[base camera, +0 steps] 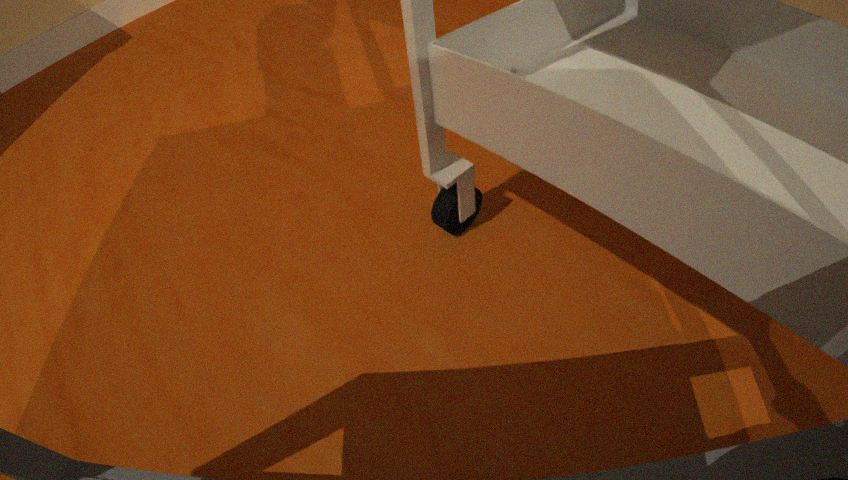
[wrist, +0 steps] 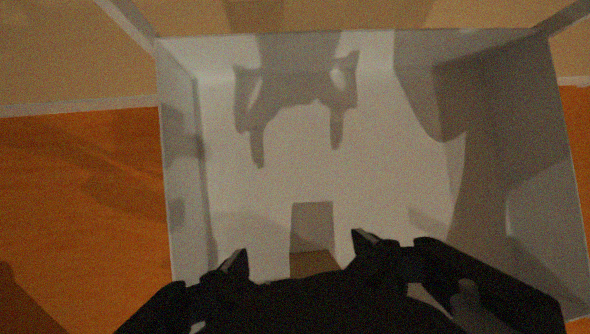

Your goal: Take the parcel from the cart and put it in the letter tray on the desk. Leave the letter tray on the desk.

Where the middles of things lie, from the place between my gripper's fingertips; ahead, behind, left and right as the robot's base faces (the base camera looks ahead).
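Scene:
The brown parcel (wrist: 302, 264) is here in my sight, and as for my gripper, I find it 5 cm to the right of the parcel, 7 cm past it and 5 cm above it.

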